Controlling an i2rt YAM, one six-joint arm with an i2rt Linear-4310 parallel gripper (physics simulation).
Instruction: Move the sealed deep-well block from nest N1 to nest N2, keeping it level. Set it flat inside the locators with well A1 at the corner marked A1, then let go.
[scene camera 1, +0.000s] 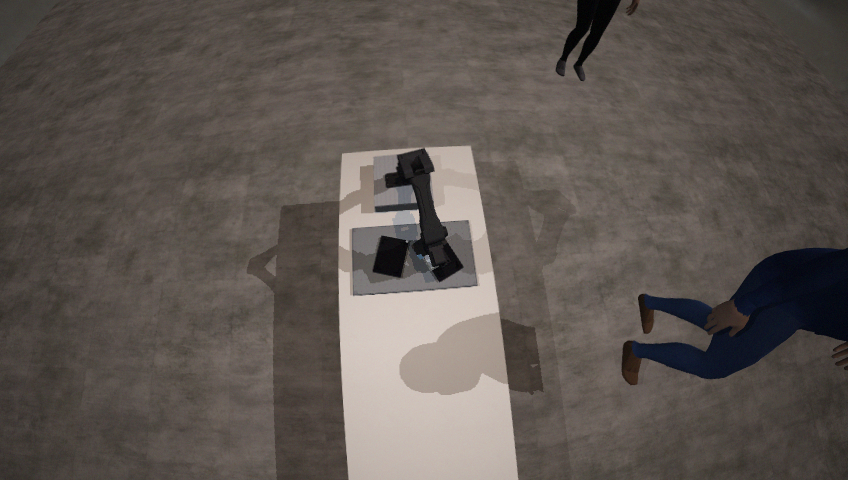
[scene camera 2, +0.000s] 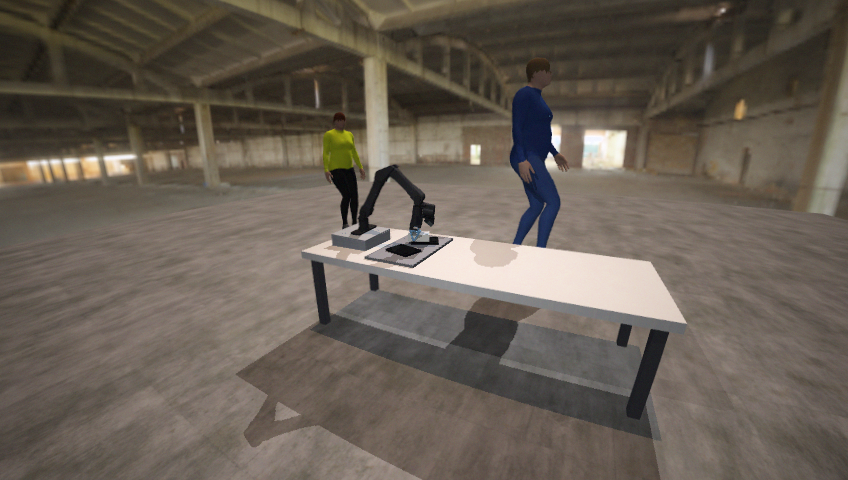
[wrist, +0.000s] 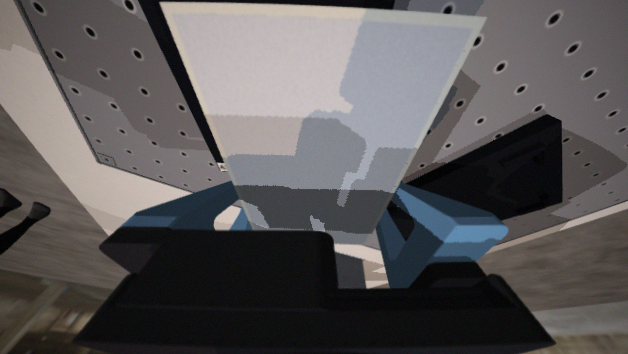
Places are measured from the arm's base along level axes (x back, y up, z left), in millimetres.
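Where they show: gripper, fingertip midpoint: (scene camera 2: 413, 238) (wrist: 314, 176); arm's base, link origin: (scene camera 2: 364, 230).
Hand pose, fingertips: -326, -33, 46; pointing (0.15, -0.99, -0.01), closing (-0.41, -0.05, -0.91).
Things, the pixels of their top centre, and the offset from my fingertips, as dx, dy, dz. "pt": a spot on its surface instead. Level surfaces: height alone.
- sealed deep-well block, top centre: (wrist: 313, 188) (scene camera 2: 418, 232) -28, +39, +11
- label, surface spot: (wrist: 223, 167) pt +40, -15, +72
- white table, surface height: dy -40
The sealed deep-well block (wrist: 310, 85) (scene camera 2: 421, 239) has a pale, flat, translucent top. My gripper (wrist: 314, 176) (scene camera 2: 416, 232) has blue fingers and is shut on the block, one finger at each side. The block is over the black nest (scene camera 1: 450, 271) (scene camera 2: 433, 241) (wrist: 184, 75), whose dark edge shows along the block's left side in the wrist view. A small A label (wrist: 223, 167) shows by that nest's corner. Any gap under the block is hidden. The other black nest (scene camera 1: 390, 256) (scene camera 2: 403, 250) (wrist: 520, 170) holds no block. I cannot read which nest is N1 or N2.
Both nests are on a grey perforated plate (scene camera 1: 364, 239) (scene camera 2: 380, 258) (wrist: 530, 65). The arm stands on a grey box (scene camera 1: 386, 199) (scene camera 2: 360, 240) at the end of the white table (scene camera 1: 416, 434). A person in blue (scene camera 2: 535, 130) and one in yellow (scene camera 2: 339, 148) stand beyond it.
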